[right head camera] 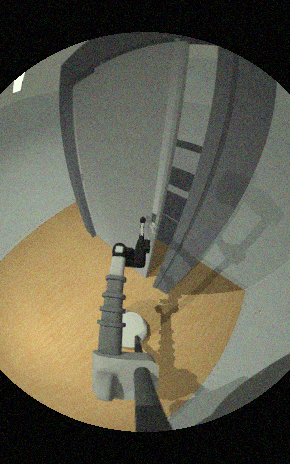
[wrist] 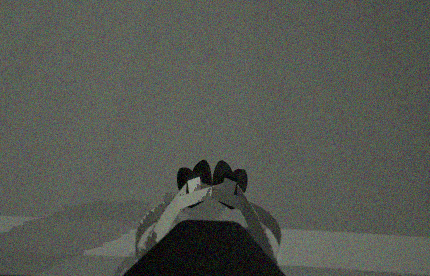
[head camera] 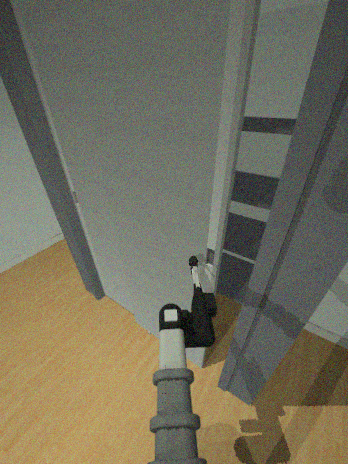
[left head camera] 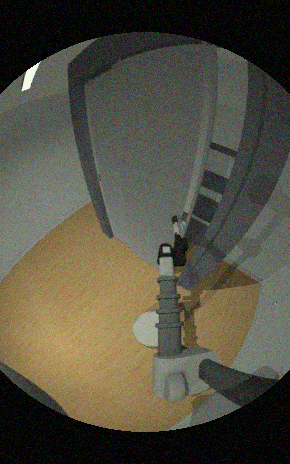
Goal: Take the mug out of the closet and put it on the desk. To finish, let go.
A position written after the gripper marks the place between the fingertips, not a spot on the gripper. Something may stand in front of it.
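Closet shelf [head camera: 293,251], [right head camera: 241,112], [left head camera: 251,181]. Gripper [wrist: 212,175].
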